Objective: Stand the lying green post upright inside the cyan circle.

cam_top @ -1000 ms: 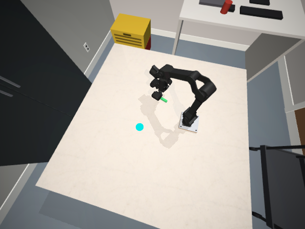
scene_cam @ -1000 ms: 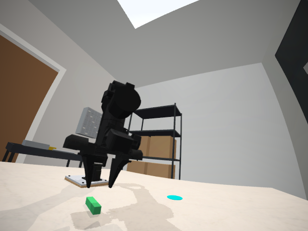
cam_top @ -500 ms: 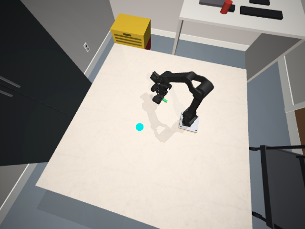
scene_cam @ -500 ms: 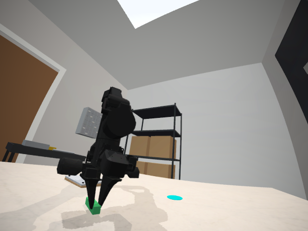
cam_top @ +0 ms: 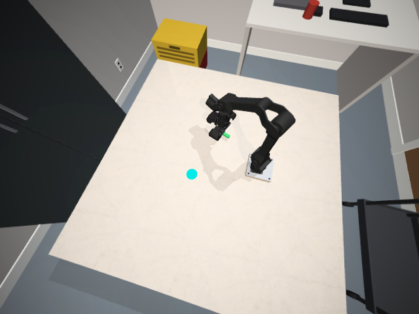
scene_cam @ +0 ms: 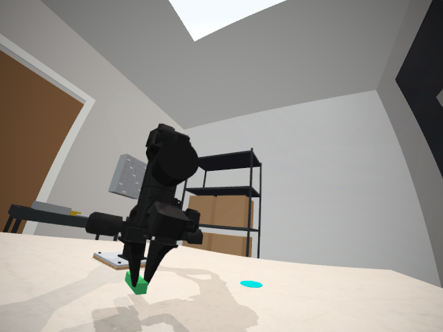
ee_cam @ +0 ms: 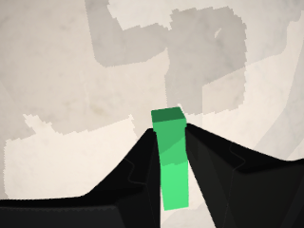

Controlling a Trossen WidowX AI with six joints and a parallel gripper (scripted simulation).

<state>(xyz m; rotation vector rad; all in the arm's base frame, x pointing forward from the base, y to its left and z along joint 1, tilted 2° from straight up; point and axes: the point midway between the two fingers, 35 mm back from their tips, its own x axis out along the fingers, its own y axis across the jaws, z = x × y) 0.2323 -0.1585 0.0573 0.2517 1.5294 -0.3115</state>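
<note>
Now: the cyan circle 28 cm to the left of my gripper tip, 11 cm ahead of it and 3 cm below it. Also, from my gripper tip: green post: 2 cm behind, 1 cm to the left.
</note>
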